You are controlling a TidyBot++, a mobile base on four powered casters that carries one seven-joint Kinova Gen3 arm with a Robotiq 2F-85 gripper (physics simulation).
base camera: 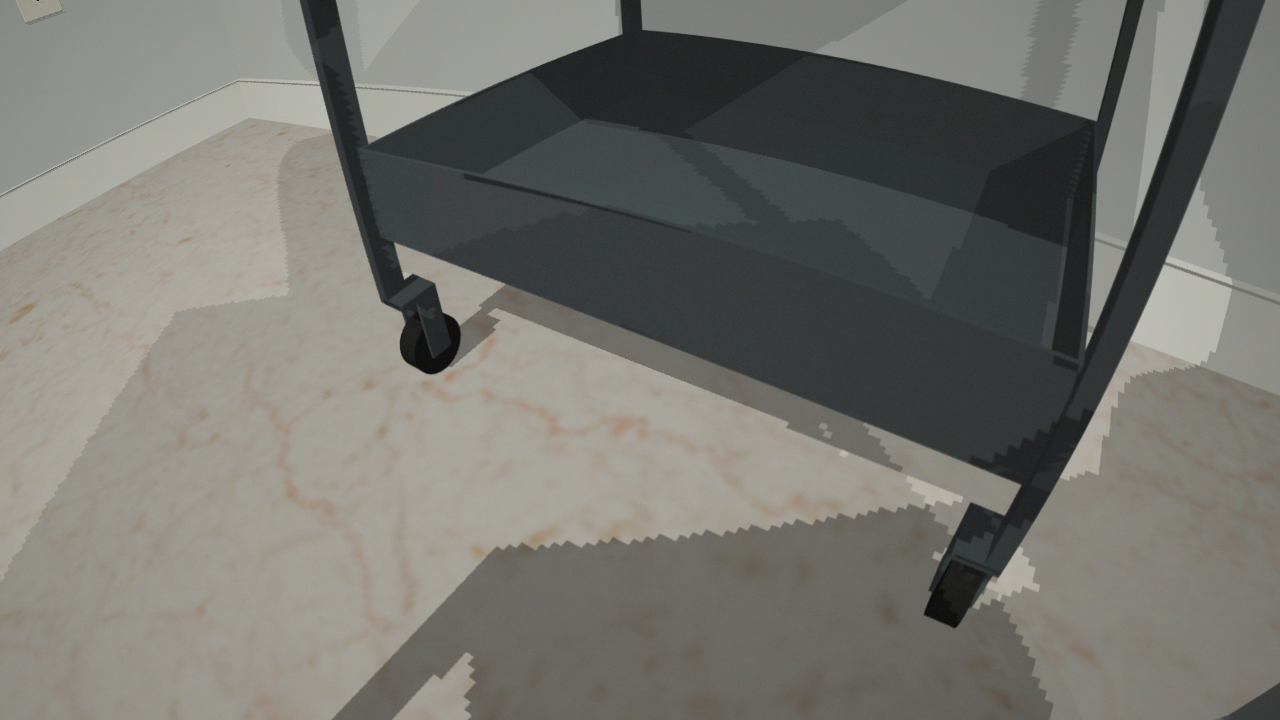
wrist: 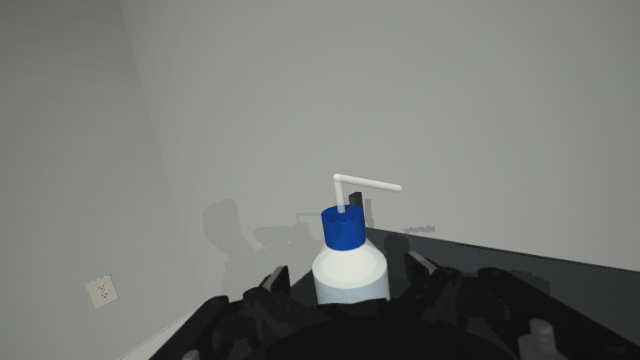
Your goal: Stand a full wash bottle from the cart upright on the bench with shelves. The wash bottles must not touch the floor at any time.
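Frame: origin at the arm's base, x left, y up, z ahead, level; millimetres.
Seen in the pictures: gripper, fingertip midpoint: [wrist: 346, 272].
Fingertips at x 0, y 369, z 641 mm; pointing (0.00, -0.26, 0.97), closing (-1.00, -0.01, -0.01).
Note:
A point is followed by its place in that frame.
A wash bottle [wrist: 352, 267] {x -5, y 377, z 635 mm} with a blue cap, a bent white spout and pale blue contents stands upright on the top tray of the dark grey cart [wrist: 590, 295] {x -203, y 305, z 657 mm} [base camera: 698, 295] {x -37, y -229, z 371 mm}. My gripper [wrist: 346, 272] {x 0, y 369, z 641 mm} is open, with one fingertip on each side of the bottle and a gap on both sides. The bottle's lower part is hidden behind the gripper's body. The bench with shelves does not show in either view.
In the base camera view the cart's lower tray, its posts and two black caster wheels [base camera: 430, 342] {x 150, y -361, z 524 mm} [base camera: 955, 592] {x -165, y -355, z 267 mm} stand close ahead. Grey walls meet in a corner behind the cart. A wall outlet [wrist: 102, 291] {x 993, y 4, z 1190 mm} is at the left. The marbled floor [base camera: 223, 501] {x 316, y -396, z 398 mm} carries shadows.

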